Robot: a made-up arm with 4 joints. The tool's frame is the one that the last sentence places. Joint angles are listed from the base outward.
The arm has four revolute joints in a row. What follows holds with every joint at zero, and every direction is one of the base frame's. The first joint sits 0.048 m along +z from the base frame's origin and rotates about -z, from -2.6 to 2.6 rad. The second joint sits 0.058 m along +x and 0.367 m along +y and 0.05 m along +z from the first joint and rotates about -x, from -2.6 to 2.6 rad. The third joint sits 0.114 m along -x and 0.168 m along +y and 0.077 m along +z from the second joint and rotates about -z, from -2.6 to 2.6 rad. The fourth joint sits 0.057 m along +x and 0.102 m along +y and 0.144 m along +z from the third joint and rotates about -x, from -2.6 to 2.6 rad. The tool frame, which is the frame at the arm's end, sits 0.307 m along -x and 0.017 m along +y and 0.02 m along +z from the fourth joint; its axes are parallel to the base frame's.
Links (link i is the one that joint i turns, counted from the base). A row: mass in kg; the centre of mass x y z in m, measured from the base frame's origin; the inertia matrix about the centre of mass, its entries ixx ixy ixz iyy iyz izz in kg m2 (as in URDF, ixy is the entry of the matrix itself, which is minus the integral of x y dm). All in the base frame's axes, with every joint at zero. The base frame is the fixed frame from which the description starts. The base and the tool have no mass.
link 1: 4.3; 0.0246 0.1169 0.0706; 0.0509 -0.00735 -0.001 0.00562 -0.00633 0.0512
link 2: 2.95; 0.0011 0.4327 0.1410; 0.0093 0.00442 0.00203 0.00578 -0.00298 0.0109
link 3: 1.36; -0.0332 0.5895 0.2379; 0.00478 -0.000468 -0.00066 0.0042 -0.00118 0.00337
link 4: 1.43; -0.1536 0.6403 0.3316; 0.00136 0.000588 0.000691 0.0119 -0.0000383 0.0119
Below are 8 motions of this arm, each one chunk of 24 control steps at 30 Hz.
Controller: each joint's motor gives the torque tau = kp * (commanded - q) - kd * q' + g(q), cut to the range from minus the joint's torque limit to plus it. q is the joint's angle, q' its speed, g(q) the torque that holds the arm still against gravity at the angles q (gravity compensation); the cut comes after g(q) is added. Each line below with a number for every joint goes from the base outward.
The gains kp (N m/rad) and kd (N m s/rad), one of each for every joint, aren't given. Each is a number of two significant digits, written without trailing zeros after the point. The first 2 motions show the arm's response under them.
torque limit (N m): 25 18 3.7 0.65
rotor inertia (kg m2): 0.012 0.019 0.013 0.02
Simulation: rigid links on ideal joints. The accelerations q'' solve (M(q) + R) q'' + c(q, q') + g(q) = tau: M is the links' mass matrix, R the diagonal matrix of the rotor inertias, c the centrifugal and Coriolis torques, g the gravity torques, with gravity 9.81 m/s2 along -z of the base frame. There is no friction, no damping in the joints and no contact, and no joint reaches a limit. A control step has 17 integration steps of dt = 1/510 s. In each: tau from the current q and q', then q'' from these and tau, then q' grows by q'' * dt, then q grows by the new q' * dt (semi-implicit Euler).
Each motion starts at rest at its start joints. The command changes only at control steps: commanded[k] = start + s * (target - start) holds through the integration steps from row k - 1 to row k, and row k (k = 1, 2, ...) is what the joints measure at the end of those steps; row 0 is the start. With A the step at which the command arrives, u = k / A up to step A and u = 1 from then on. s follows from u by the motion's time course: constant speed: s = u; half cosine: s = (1 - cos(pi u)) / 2; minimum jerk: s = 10 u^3 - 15 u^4 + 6 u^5; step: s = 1 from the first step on.
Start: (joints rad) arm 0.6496 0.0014 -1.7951 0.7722
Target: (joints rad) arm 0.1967 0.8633 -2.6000 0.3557
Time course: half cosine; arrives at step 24
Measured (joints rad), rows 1 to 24:
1: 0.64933 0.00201 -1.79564 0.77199
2: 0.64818 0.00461 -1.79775 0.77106
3: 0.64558 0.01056 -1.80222 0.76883
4: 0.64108 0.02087 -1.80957 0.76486
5: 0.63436 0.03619 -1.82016 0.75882
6: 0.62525 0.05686 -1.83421 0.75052
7: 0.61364 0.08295 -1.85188 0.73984
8: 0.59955 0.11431 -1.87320 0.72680
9: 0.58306 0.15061 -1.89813 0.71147
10: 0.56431 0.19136 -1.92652 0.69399
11: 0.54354 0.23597 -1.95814 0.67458
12: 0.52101 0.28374 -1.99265 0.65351
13: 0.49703 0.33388 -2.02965 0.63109
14: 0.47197 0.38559 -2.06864 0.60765
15: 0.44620 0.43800 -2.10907 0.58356
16: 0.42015 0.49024 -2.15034 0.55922
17: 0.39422 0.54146 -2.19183 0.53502
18: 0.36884 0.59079 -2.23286 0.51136
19: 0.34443 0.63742 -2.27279 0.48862
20: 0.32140 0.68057 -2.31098 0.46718
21: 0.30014 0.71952 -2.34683 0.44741
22: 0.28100 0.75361 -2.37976 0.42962
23: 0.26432 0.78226 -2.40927 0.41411
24: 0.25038 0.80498 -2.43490 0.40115
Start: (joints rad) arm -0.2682 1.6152 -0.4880 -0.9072
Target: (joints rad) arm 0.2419 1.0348 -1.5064 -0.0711
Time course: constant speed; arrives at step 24
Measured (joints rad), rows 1 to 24:
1: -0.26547 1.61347 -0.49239 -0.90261
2: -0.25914 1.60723 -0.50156 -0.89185
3: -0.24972 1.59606 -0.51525 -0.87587
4: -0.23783 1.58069 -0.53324 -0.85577
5: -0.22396 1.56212 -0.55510 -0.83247
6: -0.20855 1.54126 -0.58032 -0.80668
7: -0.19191 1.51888 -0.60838 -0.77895
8: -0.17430 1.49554 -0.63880 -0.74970
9: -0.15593 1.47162 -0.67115 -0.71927
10: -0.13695 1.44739 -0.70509 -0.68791
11: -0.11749 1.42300 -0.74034 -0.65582
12: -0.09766 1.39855 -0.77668 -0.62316
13: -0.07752 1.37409 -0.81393 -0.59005
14: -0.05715 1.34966 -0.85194 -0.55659
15: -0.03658 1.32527 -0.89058 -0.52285
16: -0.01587 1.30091 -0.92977 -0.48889
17: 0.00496 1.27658 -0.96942 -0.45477
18: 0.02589 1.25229 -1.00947 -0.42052
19: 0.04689 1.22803 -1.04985 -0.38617
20: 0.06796 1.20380 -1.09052 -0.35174
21: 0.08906 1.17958 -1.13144 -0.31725
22: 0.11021 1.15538 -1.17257 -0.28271
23: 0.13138 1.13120 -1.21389 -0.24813
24: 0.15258 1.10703 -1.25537 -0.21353
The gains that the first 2 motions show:
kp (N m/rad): 590 74 12 7.1
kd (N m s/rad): 93 8.8 2.6 1.1
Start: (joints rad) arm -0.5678 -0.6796 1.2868 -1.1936
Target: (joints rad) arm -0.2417 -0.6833 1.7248 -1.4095
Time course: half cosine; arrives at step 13
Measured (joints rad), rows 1 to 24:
1: -0.56712 -0.67961 1.28674 -1.19404
2: -0.56431 -0.67960 1.28730 -1.19592
3: -0.55809 -0.67951 1.29012 -1.20015
4: -0.54761 -0.67929 1.29680 -1.20729
5: -0.53253 -0.67894 1.30850 -1.21755
6: -0.51296 -0.67844 1.32586 -1.23083
7: -0.48942 -0.67782 1.34892 -1.24674
8: -0.46281 -0.67714 1.37718 -1.26466
9: -0.43427 -0.67651 1.40969 -1.28381
10: -0.40518 -0.67607 1.44508 -1.30326
11: -0.37700 -0.67597 1.48172 -1.32205
12: -0.35117 -0.67633 1.51784 -1.33920
13: -0.32905 -0.67719 1.55162 -1.35381
14: -0.31113 -0.67847 1.58141 -1.36553
15: -0.29686 -0.67992 1.60654 -1.37473
16: -0.28552 -0.68126 1.62741 -1.38195
17: -0.27652 -0.68234 1.64463 -1.38763
18: -0.26937 -0.68312 1.65879 -1.39211
19: -0.26368 -0.68364 1.67042 -1.39567
20: -0.25917 -0.68395 1.67997 -1.39850
21: -0.25558 -0.68410 1.68779 -1.40074
22: -0.25273 -0.68415 1.69422 -1.40253
23: -0.25047 -0.68413 1.69950 -1.40396
24: -0.24867 -0.68407 1.70385 -1.40509

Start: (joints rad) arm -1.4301 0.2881 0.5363 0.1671
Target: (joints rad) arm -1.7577 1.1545 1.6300 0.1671
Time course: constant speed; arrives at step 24
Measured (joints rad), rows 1 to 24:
1: -1.43196 0.29158 0.54312 0.16643
2: -1.43608 0.30170 0.55636 0.16544
3: -1.44214 0.31874 0.57434 0.16462
4: -1.44976 0.34175 0.59609 0.16414
5: -1.45865 0.36938 0.62099 0.16403
6: -1.46853 0.40033 0.64859 0.16421
7: -1.47921 0.43354 0.67852 0.16456
8: -1.49052 0.46818 0.71047 0.16501
9: -1.50232 0.50369 0.74418 0.16547
10: -1.51452 0.53969 0.77943 0.16592
11: -1.52704 0.57593 0.81601 0.16631
12: -1.53980 0.61228 0.85375 0.16664
13: -1.55275 0.64865 0.89251 0.16691
14: -1.56586 0.68501 0.93217 0.16712
15: -1.57909 0.72134 0.97259 0.16729
16: -1.59241 0.75764 1.01369 0.16742
17: -1.60580 0.79391 1.05538 0.16751
18: -1.61925 0.83015 1.09757 0.16758
19: -1.63274 0.86637 1.14021 0.16762
20: -1.64627 0.90258 1.18322 0.16765
21: -1.65983 0.93877 1.22656 0.16767
22: -1.67341 0.97495 1.27020 0.16768
23: -1.68700 1.01111 1.31408 0.16768
24: -1.70061 1.04727 1.35818 0.16767

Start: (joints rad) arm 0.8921 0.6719 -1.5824 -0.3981
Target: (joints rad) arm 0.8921 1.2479 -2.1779 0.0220
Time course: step
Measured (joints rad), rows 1 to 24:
1: 0.89082 0.74694 -1.65330 -0.37062
2: 0.89071 0.86812 -1.74004 -0.30798
3: 0.89137 0.97373 -1.80160 -0.24172
4: 0.89183 1.05466 -1.84947 -0.18630
5: 0.89202 1.11335 -1.89077 -0.14205
6: 0.89206 1.15467 -1.92796 -0.10710
7: 0.89208 1.18330 -1.96166 -0.07958
8: 0.89210 1.20301 -1.99192 -0.05793
9: 0.89214 1.21654 -2.01877 -0.04091
10: 0.89218 1.22585 -2.04232 -0.02752
11: 0.89223 1.23228 -2.06276 -0.01699
12: 0.89227 1.23675 -2.08037 -0.00872
13: 0.89231 1.23988 -2.09545 -0.00221
14: 0.89233 1.24208 -2.10830 0.00292
15: 0.89234 1.24364 -2.11922 0.00695
16: 0.89234 1.24476 -2.12846 0.01012
17: 0.89234 1.24557 -2.13628 0.01262
18: 0.89233 1.24615 -2.14288 0.01459
19: 0.89232 1.24658 -2.14844 0.01615
20: 0.89230 1.24689 -2.15313 0.01737
21: 0.89229 1.24712 -2.15707 0.01833
22: 0.89227 1.24730 -2.16039 0.01910
23: 0.89225 1.24743 -2.16319 0.01970
24: 0.89224 1.24753 -2.16554 0.02017

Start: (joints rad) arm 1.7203 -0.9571 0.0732 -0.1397
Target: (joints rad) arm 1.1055 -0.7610 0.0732 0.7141
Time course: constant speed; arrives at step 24
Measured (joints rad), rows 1 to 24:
1: 1.71625 -0.95574 0.07643 -0.13563
2: 1.70797 -0.95258 0.07982 -0.12528
3: 1.69624 -0.94792 0.08234 -0.10945
4: 1.68172 -0.94212 0.08396 -0.08926
5: 1.66498 -0.93551 0.08485 -0.06565
6: 1.64646 -0.92834 0.08522 -0.03939
7: 1.62651 -0.92080 0.08521 -0.01107
8: 1.60542 -0.91300 0.08494 0.01886
9: 1.58342 -0.90505 0.08449 0.05004
10: 1.56070 -0.89699 0.08394 0.08220
11: 1.53739 -0.88887 0.08332 0.11510
12: 1.51362 -0.88071 0.08269 0.14860
13: 1.48947 -0.87253 0.08205 0.18256
14: 1.46503 -0.86434 0.08144 0.21687
15: 1.44035 -0.85615 0.08086 0.25146
16: 1.41548 -0.84795 0.08032 0.28627
17: 1.39046 -0.83975 0.07983 0.32124
18: 1.36533 -0.83155 0.07938 0.35635
19: 1.34009 -0.82335 0.07898 0.39157
20: 1.31478 -0.81516 0.07862 0.42686
21: 1.28940 -0.80696 0.07831 0.46222
22: 1.26398 -0.79876 0.07803 0.49762
23: 1.23852 -0.79056 0.07779 0.53307
24: 1.21303 -0.78237 0.07759 0.56854

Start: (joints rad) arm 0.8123 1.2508 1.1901 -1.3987
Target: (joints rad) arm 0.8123 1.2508 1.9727 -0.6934
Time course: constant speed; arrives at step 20
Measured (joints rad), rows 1 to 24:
1: 0.81217 1.25103 1.19329 -1.39466
2: 0.81201 1.25141 1.20126 -1.38459
3: 0.81188 1.25177 1.21386 -1.36914
4: 0.81180 1.25204 1.23056 -1.34934
5: 0.81177 1.25221 1.25082 -1.32611
6: 0.81177 1.25228 1.27409 -1.30019
7: 0.81180 1.25228 1.29990 -1.27218
8: 0.81184 1.25224 1.32785 -1.24254
9: 0.81189 1.25218 1.35760 -1.21163
10: 0.81195 1.25210 1.38885 -1.17974
11: 0.81202 1.25203 1.42137 -1.14708
12: 0.81208 1.25195 1.45494 -1.11384
13: 0.81214 1.25188 1.48940 -1.08013
14: 0.81219 1.25182 1.52461 -1.04607
15: 0.81224 1.25176 1.56044 -1.01173
16: 0.81229 1.25170 1.59679 -0.97718
17: 0.81234 1.25165 1.63359 -0.94247
18: 0.81238 1.25160 1.67075 -0.90762
19: 0.81241 1.25155 1.70823 -0.87268
20: 0.81244 1.25150 1.74597 -0.83766
21: 0.81254 1.25105 1.78081 -0.80655
22: 0.81264 1.25037 1.81109 -0.78141
23: 0.81269 1.24974 1.83692 -0.76163
24: 0.81271 1.24928 1.85876 -0.74620

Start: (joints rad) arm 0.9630 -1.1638 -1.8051 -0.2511
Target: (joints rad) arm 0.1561 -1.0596 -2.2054 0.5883
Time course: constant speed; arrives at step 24
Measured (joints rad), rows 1 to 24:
1: 0.95742 -1.16199 -1.80751 -0.24706
2: 0.94631 -1.15932 -1.81177 -0.23701
3: 0.93073 -1.15625 -1.81765 -0.22161
4: 0.91158 -1.15292 -1.82498 -0.20188
5: 0.88955 -1.14940 -1.83360 -0.17876
6: 0.86522 -1.14571 -1.84335 -0.15299
7: 0.83905 -1.14189 -1.85407 -0.12517
8: 0.81139 -1.13797 -1.86564 -0.09575
9: 0.78256 -1.13396 -1.87793 -0.06509
10: 0.75277 -1.12988 -1.89086 -0.03347
11: 0.72222 -1.12575 -1.90432 -0.00110
12: 0.69106 -1.12157 -1.91825 0.03184
13: 0.65941 -1.11736 -1.93257 0.06524
14: 0.62737 -1.11313 -1.94725 0.09898
15: 0.59502 -1.10888 -1.96222 0.13299
16: 0.56241 -1.10461 -1.97744 0.16722
17: 0.52960 -1.10033 -1.99288 0.20161
18: 0.49663 -1.09604 -2.00851 0.23612
19: 0.46353 -1.09175 -2.02431 0.27074
20: 0.43033 -1.08745 -2.04023 0.30543
21: 0.39705 -1.08314 -2.05628 0.34018
22: 0.36369 -1.07883 -2.07243 0.37497
23: 0.33029 -1.07452 -2.08866 0.40980
24: 0.29684 -1.07020 -2.10497 0.44466

